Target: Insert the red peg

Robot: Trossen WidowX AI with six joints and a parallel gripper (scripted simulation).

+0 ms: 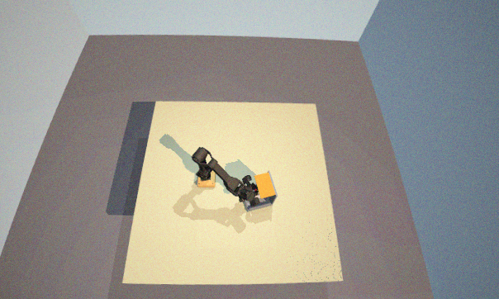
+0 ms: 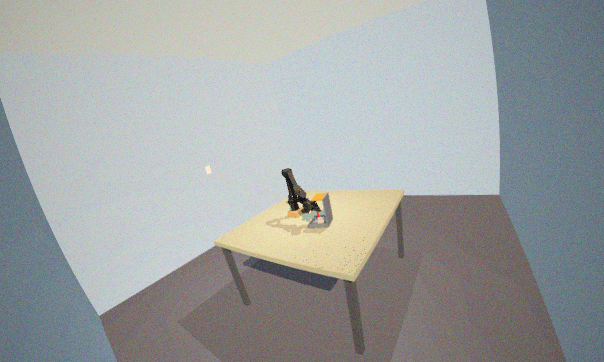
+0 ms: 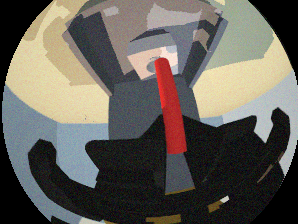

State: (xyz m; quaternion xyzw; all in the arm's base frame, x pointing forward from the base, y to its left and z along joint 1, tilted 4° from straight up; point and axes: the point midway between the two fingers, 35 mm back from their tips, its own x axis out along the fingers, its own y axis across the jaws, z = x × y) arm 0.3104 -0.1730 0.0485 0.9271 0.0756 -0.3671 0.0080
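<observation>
Right now the orange roof is 13 cm above my gripper tip, 2 cm ahead of it and 1 cm to the right of it. Round my gripper tip: red peg: 3 cm behind, 1 cm below.
</observation>
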